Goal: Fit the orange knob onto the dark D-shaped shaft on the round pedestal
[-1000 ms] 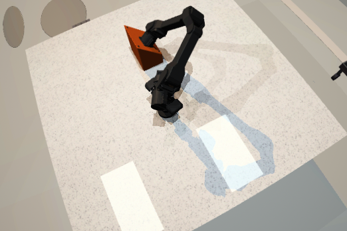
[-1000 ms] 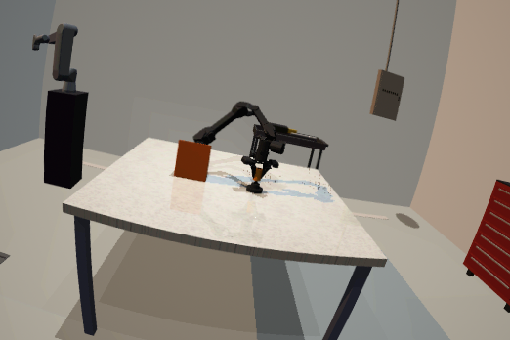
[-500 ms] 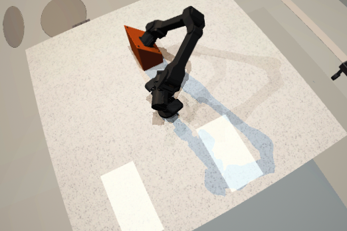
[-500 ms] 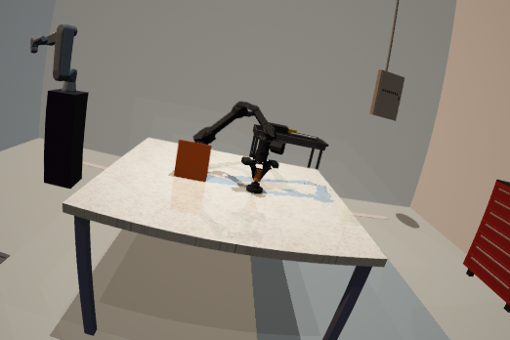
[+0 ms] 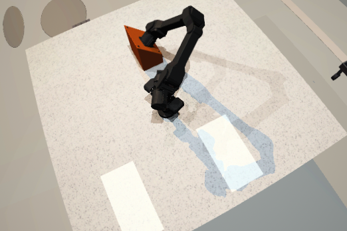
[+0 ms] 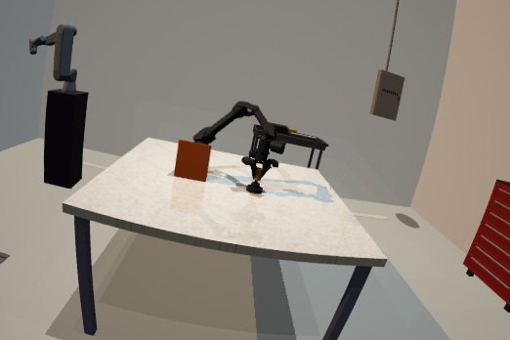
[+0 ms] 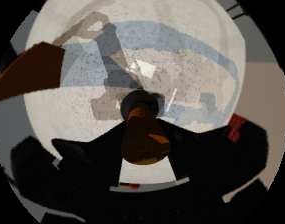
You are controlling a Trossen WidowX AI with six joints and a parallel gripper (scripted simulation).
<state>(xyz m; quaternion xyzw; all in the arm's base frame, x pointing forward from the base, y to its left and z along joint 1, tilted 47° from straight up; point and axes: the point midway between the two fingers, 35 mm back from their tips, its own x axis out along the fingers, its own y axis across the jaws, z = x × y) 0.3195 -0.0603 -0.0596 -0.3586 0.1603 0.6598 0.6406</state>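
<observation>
The orange knob lies 20 mm above my gripper tip. From my gripper tip the other things lie so: dark round pedestal 40 mm below.
</observation>
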